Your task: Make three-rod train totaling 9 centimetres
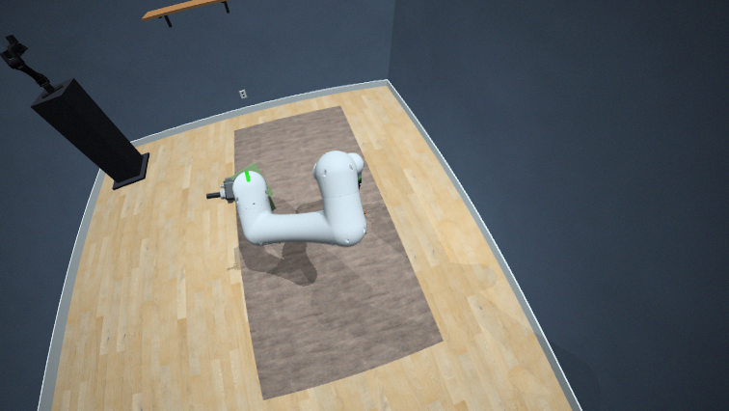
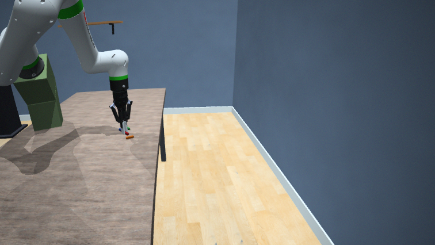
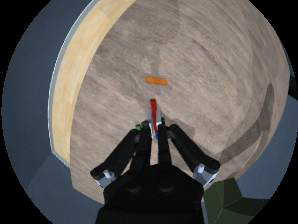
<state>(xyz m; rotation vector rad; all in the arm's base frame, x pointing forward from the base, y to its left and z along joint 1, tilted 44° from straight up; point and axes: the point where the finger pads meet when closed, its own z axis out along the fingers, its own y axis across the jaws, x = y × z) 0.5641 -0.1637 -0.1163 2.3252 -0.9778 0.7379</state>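
Now: hand 30 mm above the red rod. Round my hand: green rod: 70 mm to the left, 30 mm below, 10 mm behind; purple rod: 180 mm to the left, 50 mm behind, 30 mm below; orange rod: 60 mm to the right, 40 mm ahead, 30 mm below.
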